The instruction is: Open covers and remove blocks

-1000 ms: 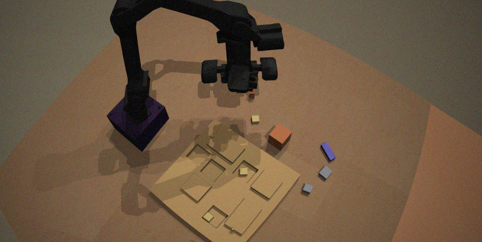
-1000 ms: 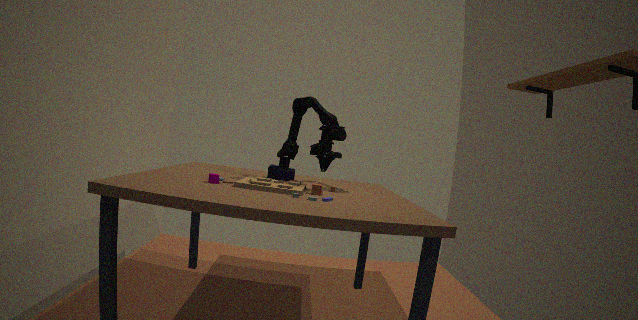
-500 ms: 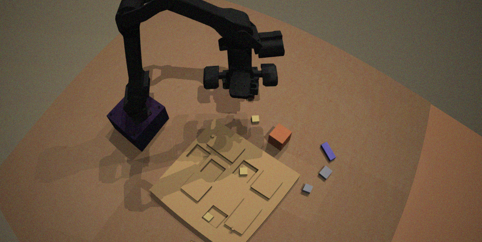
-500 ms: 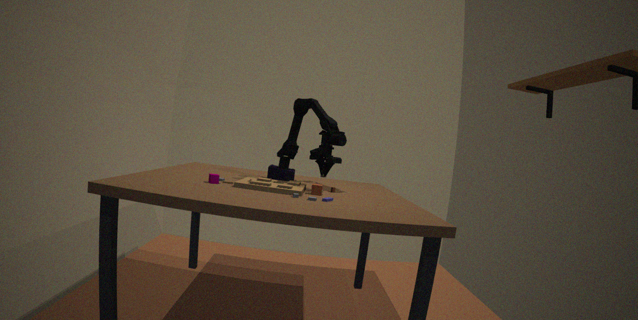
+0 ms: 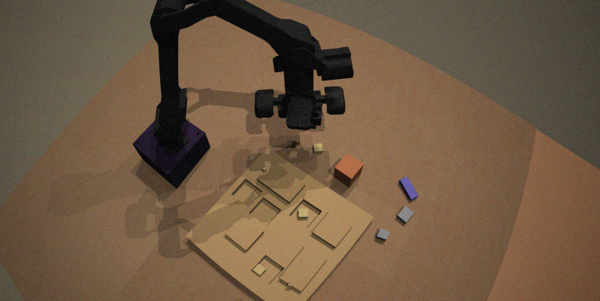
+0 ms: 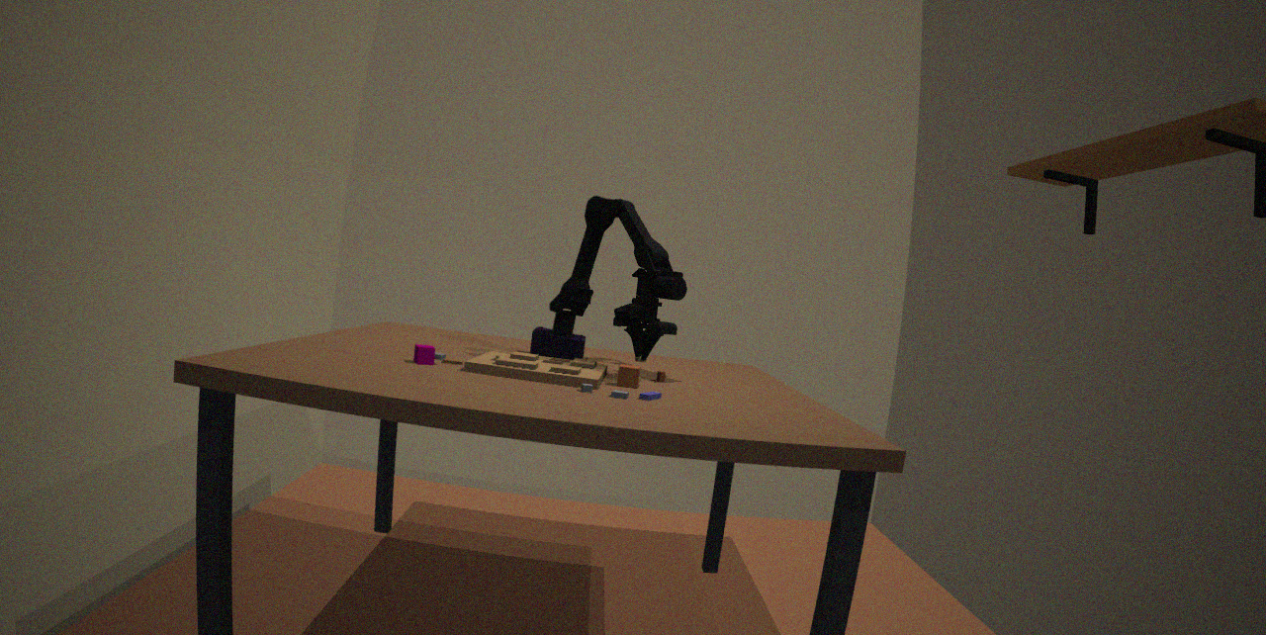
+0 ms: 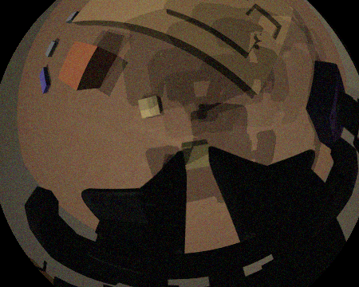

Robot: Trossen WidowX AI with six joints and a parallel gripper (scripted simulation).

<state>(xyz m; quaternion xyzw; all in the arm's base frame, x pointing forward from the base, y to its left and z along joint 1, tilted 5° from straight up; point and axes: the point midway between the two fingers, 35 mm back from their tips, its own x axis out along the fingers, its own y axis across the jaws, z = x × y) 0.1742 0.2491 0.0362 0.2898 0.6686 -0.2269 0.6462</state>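
Right now the small orange block is 5 cm to the left of my gripper tip, 4 cm below it and 1 cm behind it. From my gripper tip the other things lie so: tan puzzle board: 20 cm to the right, 15 cm ahead, 3 cm below; blue-violet bar: 29 cm ahead, 7 cm to the left, 4 cm below; orange cube: 15 cm ahead, 3 cm below.
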